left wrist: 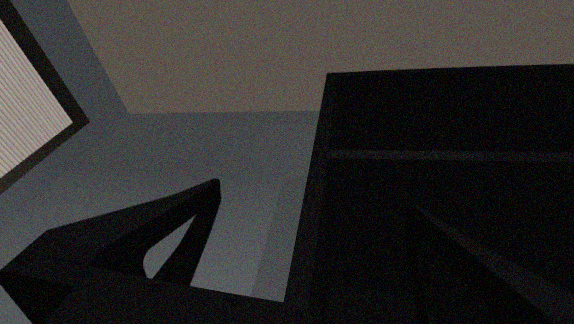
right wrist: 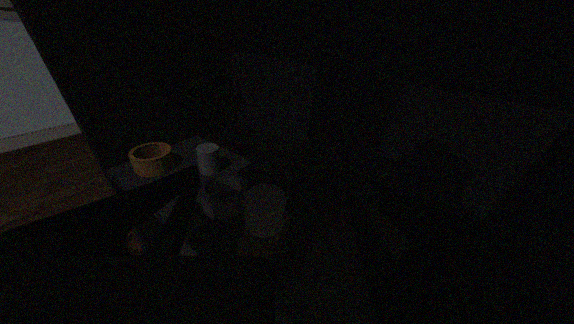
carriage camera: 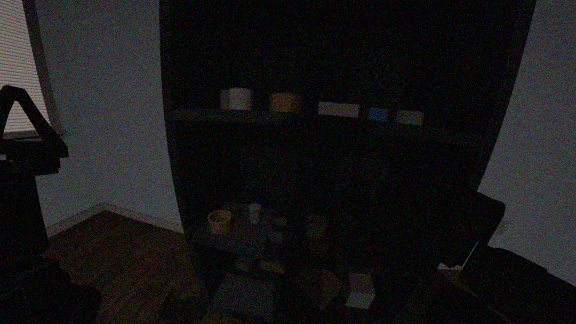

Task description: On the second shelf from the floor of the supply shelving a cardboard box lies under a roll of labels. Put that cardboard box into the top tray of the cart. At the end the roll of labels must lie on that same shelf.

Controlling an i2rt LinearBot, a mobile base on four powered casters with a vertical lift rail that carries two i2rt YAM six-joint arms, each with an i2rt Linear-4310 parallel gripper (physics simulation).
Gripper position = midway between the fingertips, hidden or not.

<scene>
In view: the left gripper (left wrist: 312, 202) and a dark supply shelving (carriage camera: 460, 70).
The dark supply shelving shows as well in the left wrist view (left wrist: 477, 147).
</scene>
